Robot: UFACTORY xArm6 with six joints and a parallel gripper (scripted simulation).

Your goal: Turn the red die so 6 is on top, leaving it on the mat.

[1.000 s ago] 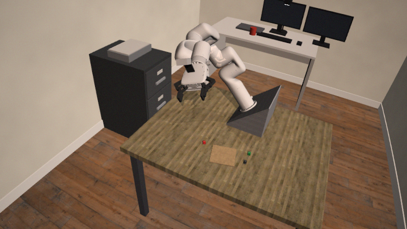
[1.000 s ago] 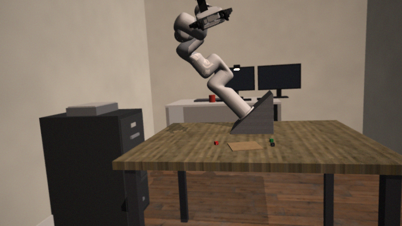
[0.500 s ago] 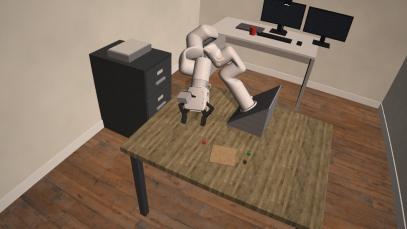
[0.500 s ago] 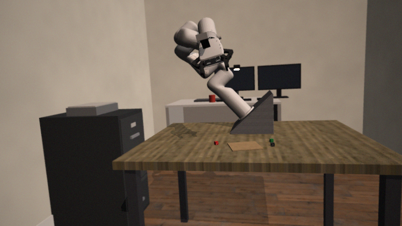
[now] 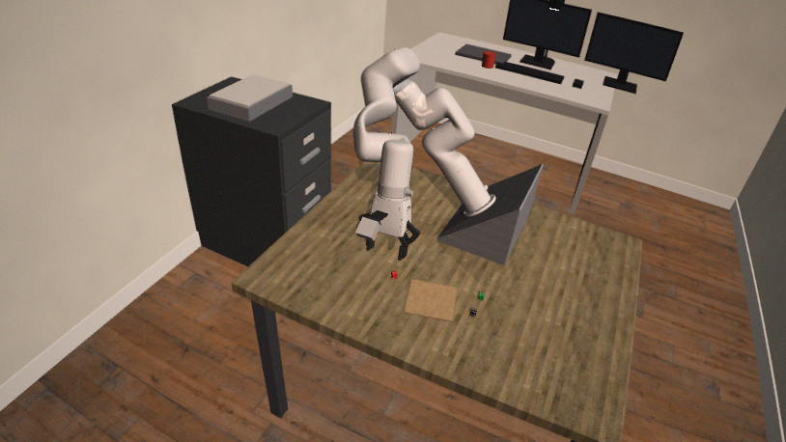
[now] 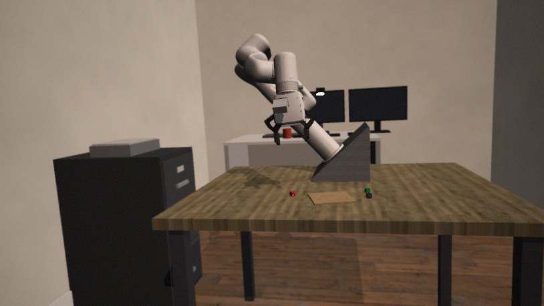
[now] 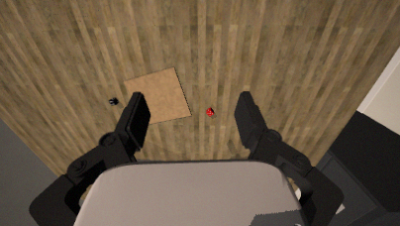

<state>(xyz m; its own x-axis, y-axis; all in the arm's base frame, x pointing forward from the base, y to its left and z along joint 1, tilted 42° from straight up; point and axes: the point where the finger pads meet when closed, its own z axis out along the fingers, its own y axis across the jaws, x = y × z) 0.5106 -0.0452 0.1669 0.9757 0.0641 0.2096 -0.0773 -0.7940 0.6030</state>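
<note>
Now: hand 14 cm past the red die, 2 cm to the left of it and 21 cm above it. From my hand the other things lie so: tan mat 10 cm behind, 12 cm to the left, 22 cm below; then black die 10 cm behind, 25 cm to the left, 21 cm below; then green die 17 cm behind, 25 cm to the left, 21 cm below.
</note>
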